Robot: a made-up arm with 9 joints. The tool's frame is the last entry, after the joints.
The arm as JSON. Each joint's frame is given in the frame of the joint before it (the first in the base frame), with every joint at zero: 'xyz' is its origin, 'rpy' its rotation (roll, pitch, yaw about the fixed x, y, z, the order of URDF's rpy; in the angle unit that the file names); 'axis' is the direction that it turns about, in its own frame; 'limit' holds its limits. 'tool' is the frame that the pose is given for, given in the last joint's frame.
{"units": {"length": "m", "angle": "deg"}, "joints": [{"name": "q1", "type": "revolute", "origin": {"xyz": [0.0, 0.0, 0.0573], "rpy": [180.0, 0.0, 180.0]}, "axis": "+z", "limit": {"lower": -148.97, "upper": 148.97}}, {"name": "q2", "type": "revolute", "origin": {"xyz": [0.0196, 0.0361, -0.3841], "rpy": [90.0, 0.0, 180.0]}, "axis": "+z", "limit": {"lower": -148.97, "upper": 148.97}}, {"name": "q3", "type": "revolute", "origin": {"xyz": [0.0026, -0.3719, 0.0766], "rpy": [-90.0, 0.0, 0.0]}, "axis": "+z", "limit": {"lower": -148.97, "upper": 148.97}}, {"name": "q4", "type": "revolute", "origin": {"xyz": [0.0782, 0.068, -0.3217], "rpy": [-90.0, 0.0, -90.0]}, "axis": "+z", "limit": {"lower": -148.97, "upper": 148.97}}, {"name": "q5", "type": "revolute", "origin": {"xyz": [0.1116, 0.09, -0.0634], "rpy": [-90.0, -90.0, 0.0]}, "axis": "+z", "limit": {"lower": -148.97, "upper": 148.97}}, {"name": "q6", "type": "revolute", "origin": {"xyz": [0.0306, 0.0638, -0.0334], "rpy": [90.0, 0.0, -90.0]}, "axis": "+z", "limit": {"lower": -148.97, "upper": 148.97}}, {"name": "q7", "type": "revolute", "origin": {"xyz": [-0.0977, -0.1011, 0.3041], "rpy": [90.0, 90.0, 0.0]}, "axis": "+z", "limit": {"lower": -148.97, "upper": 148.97}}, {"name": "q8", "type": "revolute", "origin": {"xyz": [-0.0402, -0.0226, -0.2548], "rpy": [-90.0, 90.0, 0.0]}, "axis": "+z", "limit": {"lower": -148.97, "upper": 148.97}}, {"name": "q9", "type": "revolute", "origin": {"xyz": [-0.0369, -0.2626, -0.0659], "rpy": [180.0, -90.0, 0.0]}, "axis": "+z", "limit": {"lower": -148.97, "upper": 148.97}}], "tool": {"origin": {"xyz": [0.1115, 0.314, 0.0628], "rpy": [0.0, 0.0, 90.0]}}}
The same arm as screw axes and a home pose.
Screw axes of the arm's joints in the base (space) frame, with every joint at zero. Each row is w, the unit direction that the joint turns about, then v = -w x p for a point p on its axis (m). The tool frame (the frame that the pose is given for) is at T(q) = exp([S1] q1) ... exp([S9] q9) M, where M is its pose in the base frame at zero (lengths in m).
S1: w 0 0 -1 v 0 0 0
S2: w 0 1 0 v -0.4414 0 -0.0196
S3: w 0 0 -1 v -0.1127 -0.017 0
S4: w 1 0 0 v 0 1.135 -0.0447
S5: w 0 0 1 v 0.1563 0.0022 0
S6: w -1 0 0 v 0 -1.1916 0.2201
S7: w 0 0 -1 v -0.3178 -0.2757 0
S8: w 0 -1 0 v 1.3453 0 0.3159
S9: w 0 0 1 v 0.4063 0.0533 0
M: xyz 0.2607 0.2948 1.3712 (m) quaternion w x y z 1 0 0 0
Joint limits (deg, base to tool): -148.97..148.97 -148.97..148.97 -148.97..148.97 -148.97..148.97 -148.97..148.97 -148.97..148.97 -148.97..148.97 -148.97..148.97 -148.97..148.97

